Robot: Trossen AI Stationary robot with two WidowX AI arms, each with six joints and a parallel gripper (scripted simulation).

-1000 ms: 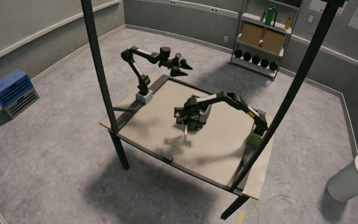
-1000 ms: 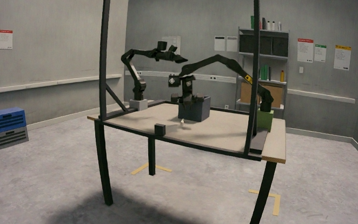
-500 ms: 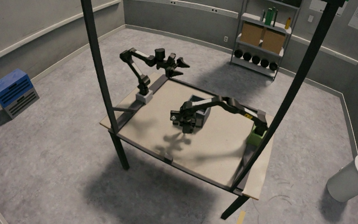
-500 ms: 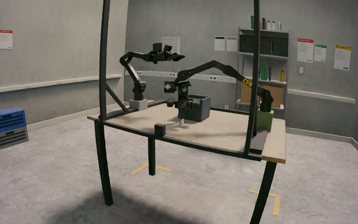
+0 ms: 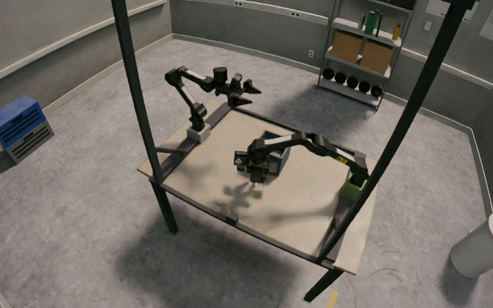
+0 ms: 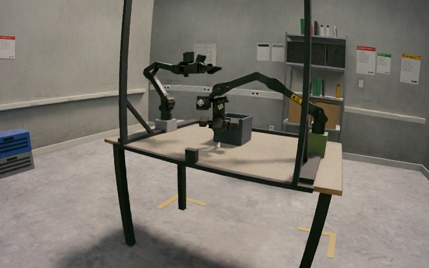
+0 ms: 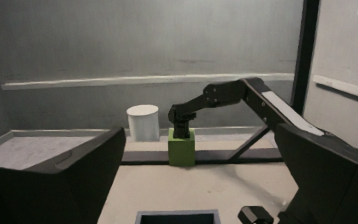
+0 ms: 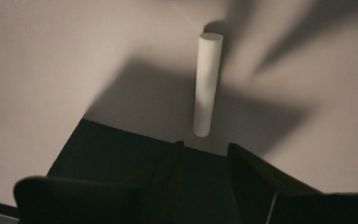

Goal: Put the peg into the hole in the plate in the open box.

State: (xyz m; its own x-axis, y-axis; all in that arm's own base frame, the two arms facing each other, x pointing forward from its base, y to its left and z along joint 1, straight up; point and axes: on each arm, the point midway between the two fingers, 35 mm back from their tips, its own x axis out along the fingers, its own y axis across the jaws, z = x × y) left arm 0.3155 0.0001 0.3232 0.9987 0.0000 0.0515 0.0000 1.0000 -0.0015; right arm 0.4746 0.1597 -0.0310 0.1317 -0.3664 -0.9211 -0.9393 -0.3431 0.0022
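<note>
The peg is 70 mm below my right hand.
</note>
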